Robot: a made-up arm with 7 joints. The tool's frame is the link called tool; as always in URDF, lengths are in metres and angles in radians. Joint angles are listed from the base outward.
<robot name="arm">
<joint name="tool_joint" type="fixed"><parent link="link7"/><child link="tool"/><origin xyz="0 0 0" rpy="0 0 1.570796"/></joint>
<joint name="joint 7" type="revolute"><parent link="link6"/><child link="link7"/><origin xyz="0.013 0.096 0.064" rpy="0 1.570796 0"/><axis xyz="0 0 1"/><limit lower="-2.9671" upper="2.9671"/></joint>
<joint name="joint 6" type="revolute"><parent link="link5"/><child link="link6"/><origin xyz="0 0.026 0.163" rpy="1.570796 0 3.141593"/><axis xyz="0 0 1"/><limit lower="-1.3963" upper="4.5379"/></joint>
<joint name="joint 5" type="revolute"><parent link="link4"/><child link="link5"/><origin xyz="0.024 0.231 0.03" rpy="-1.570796 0 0"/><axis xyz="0 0 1"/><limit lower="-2.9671" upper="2.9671"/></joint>
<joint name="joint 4" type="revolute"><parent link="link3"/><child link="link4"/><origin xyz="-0.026 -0.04 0.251" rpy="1.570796 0 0"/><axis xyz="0 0 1"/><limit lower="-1.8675" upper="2.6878"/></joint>
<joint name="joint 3" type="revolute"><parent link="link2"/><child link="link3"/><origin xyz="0.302 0 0.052" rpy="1.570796 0 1.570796"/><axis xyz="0 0 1"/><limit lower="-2.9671" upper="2.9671"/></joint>
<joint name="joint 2" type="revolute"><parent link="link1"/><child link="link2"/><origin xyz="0 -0.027 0.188" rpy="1.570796 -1.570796 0"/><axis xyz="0 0 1"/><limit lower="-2.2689" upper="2.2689"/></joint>
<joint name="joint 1" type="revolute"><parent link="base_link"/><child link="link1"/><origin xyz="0 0 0.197" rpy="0 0 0"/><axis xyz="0 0 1"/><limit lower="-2.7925" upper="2.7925"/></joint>
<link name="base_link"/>
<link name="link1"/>
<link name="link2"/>
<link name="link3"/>
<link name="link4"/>
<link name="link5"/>
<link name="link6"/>
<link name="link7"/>
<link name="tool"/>
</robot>
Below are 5 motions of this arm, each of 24 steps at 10 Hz.
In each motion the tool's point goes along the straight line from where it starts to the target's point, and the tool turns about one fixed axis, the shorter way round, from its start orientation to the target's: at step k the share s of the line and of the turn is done. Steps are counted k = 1, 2, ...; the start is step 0. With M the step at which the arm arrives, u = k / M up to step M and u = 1 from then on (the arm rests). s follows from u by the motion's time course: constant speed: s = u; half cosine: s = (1 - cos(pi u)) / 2; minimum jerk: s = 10 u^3 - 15 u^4 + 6 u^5.
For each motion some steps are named. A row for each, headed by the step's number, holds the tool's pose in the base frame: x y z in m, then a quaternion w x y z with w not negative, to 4 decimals.
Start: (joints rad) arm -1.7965 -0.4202 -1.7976 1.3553 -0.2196 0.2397 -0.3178
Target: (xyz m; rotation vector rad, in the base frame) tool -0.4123 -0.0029 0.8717 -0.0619 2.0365 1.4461
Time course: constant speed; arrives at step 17
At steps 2, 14, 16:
2: -0.5614 -0.0405 1.0598 0.0778 -0.0148 -0.9100 -0.4069
14: -0.4421 -0.0104 0.9093 0.2398 -0.0160 0.8141 0.5287
16: -0.4222 -0.0054 0.8842 0.2909 -0.0210 0.7876 0.5428

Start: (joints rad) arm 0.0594 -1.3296 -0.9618 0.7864 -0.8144 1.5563 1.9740
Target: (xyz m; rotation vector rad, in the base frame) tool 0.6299 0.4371 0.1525 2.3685 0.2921 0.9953
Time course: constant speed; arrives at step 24
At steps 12, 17, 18, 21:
12: 0.8037 0.1460 0.2943 0.2054 0.8300 -0.1001 0.5088
17: 0.7313 0.2673 0.2352 0.2362 0.8586 -0.0131 0.4549
18: 0.7168 0.2915 0.2234 0.2420 0.8630 0.0043 0.4434
21: 0.6733 0.3643 0.1879 0.2588 0.8739 0.0566 0.4077

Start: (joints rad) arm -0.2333 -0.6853 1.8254 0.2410 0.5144 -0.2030 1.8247
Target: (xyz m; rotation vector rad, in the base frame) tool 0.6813 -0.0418 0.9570 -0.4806 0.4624 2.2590
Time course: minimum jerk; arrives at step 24
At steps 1, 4, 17, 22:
1: 0.6060 -0.0394 1.2037 0.5491 -0.6637 0.0638 0.5040
4: 0.6087 -0.0395 1.1951 0.5470 -0.6508 0.0687 0.5220
17: 0.6698 -0.0414 0.9946 0.4212 -0.2716 0.1674 0.8490
22: 0.6809 -0.0418 0.9583 0.3844 -0.1913 0.1809 0.8848

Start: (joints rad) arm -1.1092 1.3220 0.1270 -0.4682 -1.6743 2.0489 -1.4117
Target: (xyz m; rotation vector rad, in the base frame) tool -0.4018 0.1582 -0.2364 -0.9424 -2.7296 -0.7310
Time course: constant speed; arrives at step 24
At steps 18, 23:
18: -0.3841 0.3189 -0.0905 0.1883 -0.3929 -0.8481 -0.3014
23: -0.3988 0.1850 -0.2121 0.0994 -0.3289 -0.9040 -0.2545

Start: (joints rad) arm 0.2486 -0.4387 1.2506 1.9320 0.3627 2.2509 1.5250
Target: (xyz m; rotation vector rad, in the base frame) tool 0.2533 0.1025 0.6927 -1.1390 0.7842 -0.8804
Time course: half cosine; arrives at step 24
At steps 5, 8, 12, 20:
5: 0.2767 0.3152 0.7595 0.7165 -0.6004 0.3504 0.0586
8: 0.2728 0.2804 0.7486 0.7216 -0.5938 0.3556 -0.0170
12: 0.2663 0.2211 0.7300 0.7206 -0.5747 0.3597 -0.1453
20: 0.2550 0.1184 0.6977 0.6903 -0.5189 0.3524 -0.3606

